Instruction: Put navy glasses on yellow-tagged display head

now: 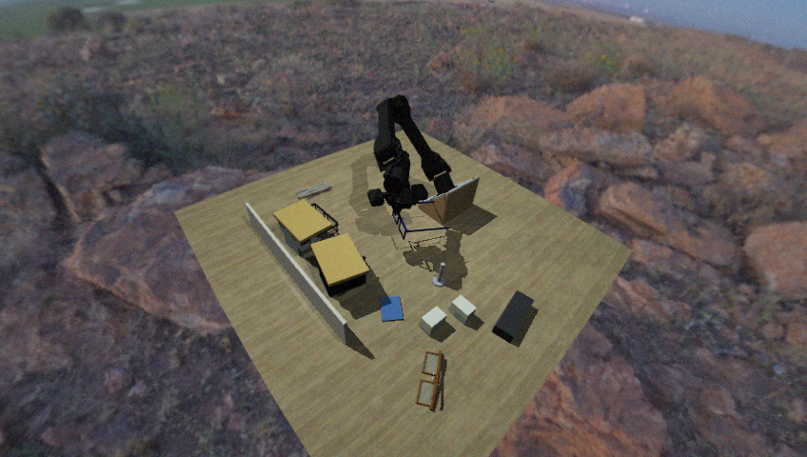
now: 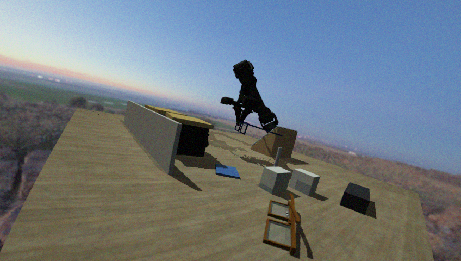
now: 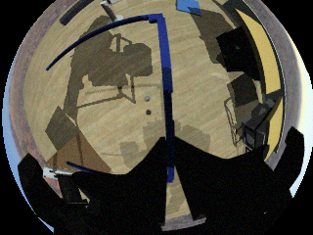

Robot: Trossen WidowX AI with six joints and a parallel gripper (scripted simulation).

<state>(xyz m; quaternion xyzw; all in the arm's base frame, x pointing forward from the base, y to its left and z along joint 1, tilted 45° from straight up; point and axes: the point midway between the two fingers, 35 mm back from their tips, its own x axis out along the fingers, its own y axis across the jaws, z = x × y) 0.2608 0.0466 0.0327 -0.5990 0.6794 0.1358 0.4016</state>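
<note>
Now: the grey post 24 cm to the left of my gripper tip, 9 cm below it and 1 cm ahead of it. Round my gripper tip: blue pad (22 cm to the left, 20 cm ahead, 11 cm below); then black box (47 cm to the left, 9 cm below, 7 cm behind); then long white wall (37 cm ahead, 6 cm to the right, 6 cm below).
</note>
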